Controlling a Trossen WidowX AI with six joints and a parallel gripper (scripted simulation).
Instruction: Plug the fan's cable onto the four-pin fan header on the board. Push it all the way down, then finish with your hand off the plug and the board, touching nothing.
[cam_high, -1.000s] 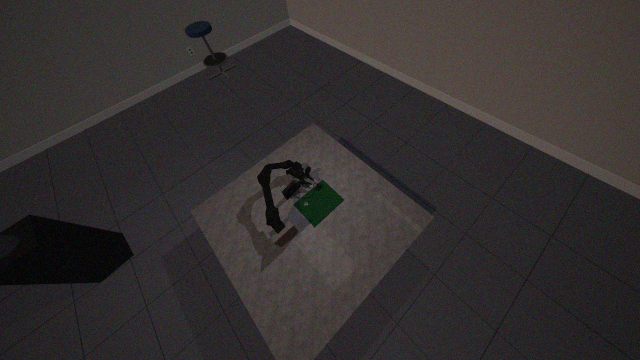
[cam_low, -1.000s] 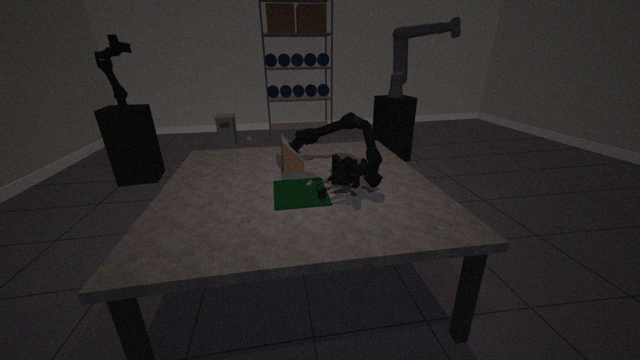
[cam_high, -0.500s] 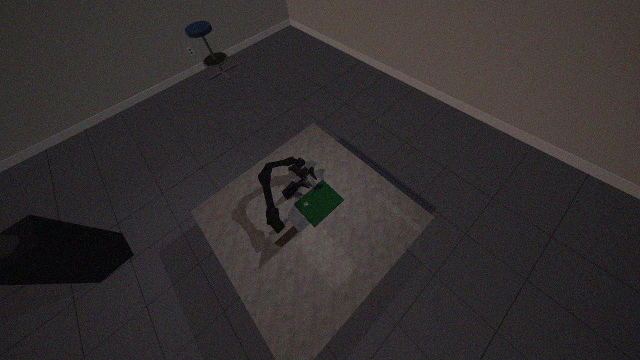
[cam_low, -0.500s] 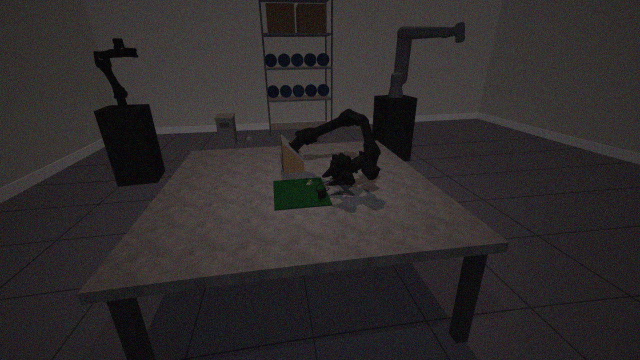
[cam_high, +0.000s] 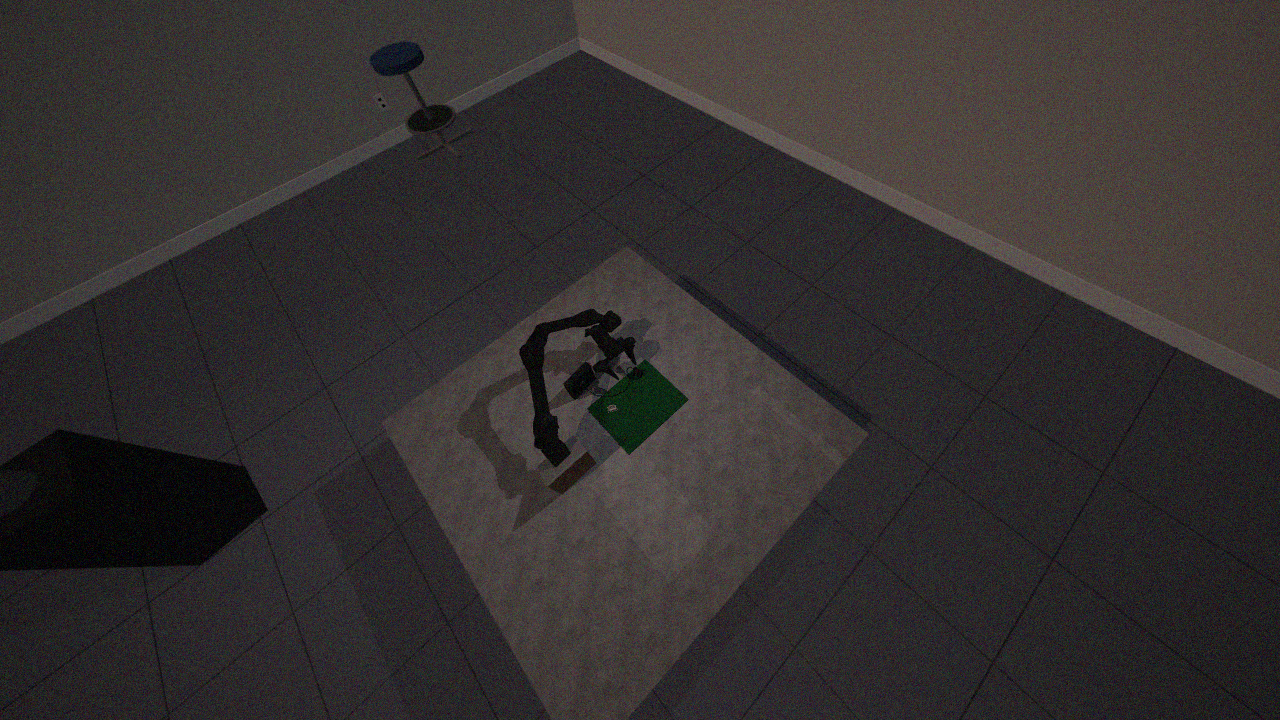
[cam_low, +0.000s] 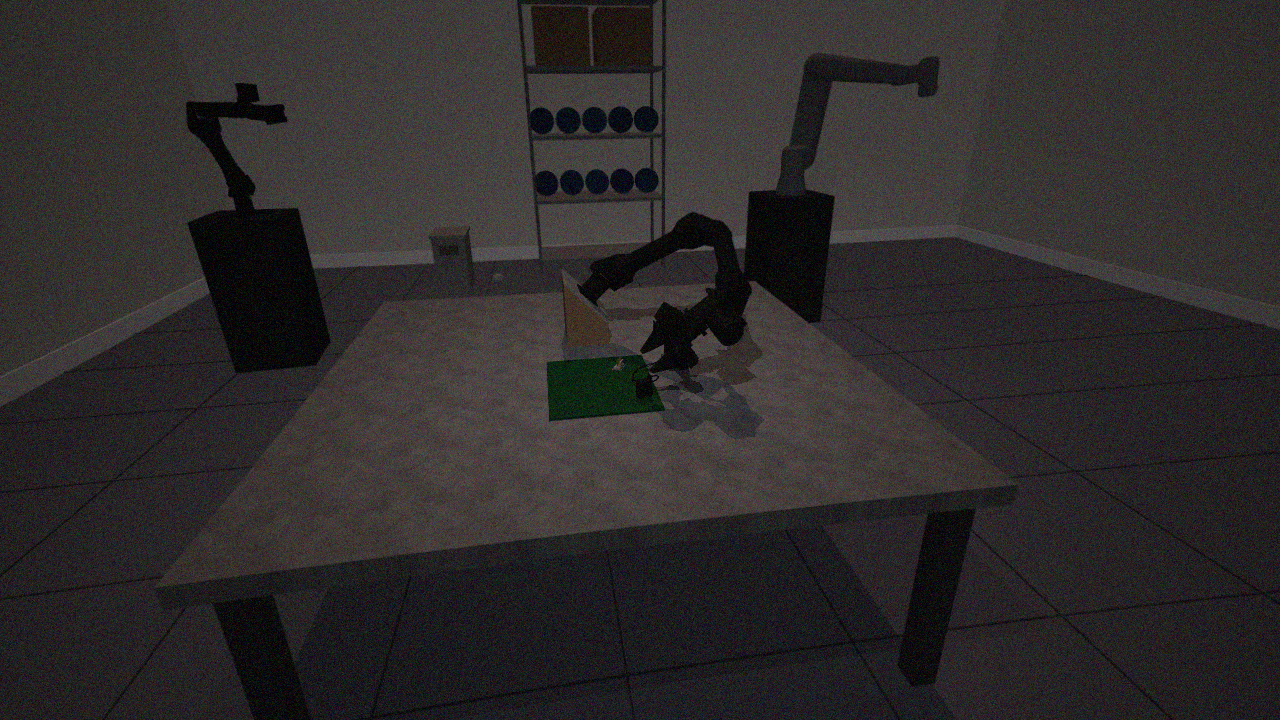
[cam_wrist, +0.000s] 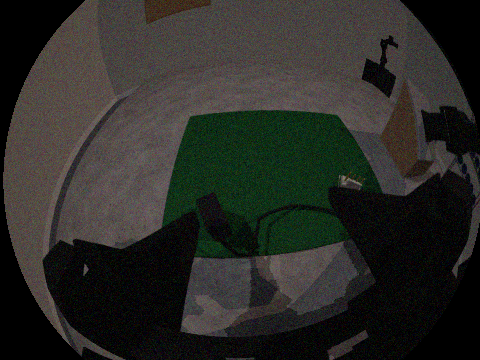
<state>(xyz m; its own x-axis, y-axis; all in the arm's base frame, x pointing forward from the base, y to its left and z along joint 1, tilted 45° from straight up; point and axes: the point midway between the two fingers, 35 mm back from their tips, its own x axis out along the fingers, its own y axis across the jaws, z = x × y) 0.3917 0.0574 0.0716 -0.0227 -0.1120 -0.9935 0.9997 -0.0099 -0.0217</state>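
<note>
Now: the dark plug 50 mm below my gripper tip, 40 mm ahead of it and 20 mm to the right of it. From my gripper tip the other things lie so: green board 100 mm to the right, 80 mm below, 50 mm behind; then black fan 140 mm behind, 110 mm to the left, 10 mm below.
</note>
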